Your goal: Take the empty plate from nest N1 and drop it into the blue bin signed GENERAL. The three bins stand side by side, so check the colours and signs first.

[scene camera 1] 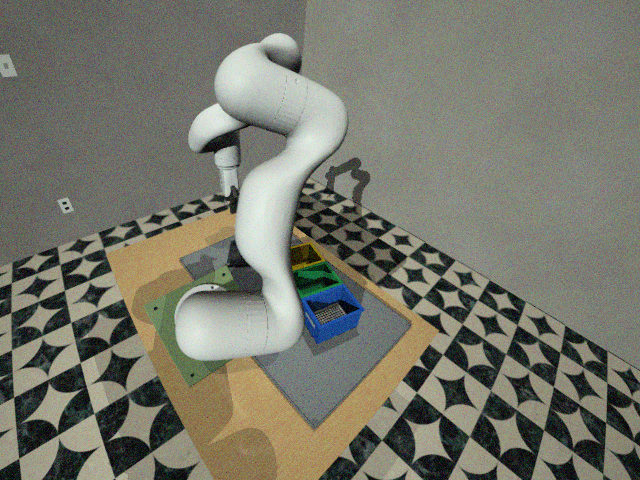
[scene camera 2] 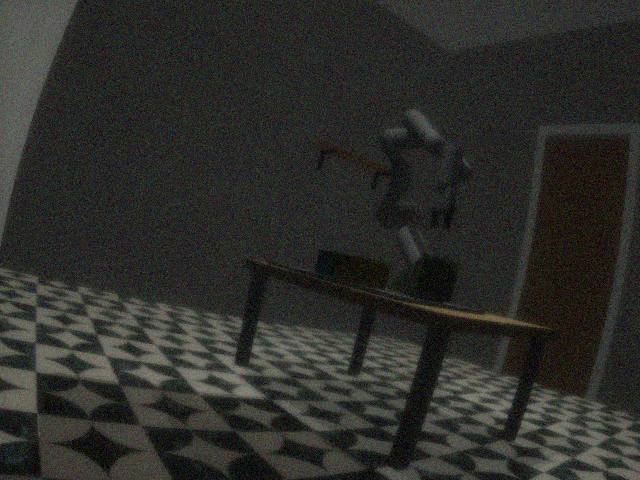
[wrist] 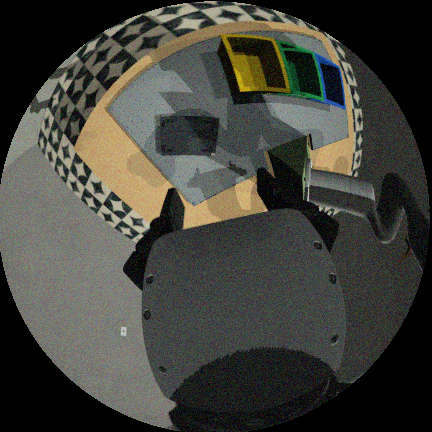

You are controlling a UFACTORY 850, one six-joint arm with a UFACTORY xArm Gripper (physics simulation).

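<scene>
The empty plate, pale and gridded like a rack, lies inside the blue bin. A white sign shows on the bin's side, too small to read. The dark block, which looks like nest N1, stands on the grey mat with no plate visible on it. Its label is not readable. My gripper is open with nothing between the fingers. It hangs high above the table, near the side where the dark block stands and away from the blue bin.
The green bin stands between the blue bin and the yellow bin on the grey mat. The arm's base stands on a green board. The arm hides part of the table in scene camera 1.
</scene>
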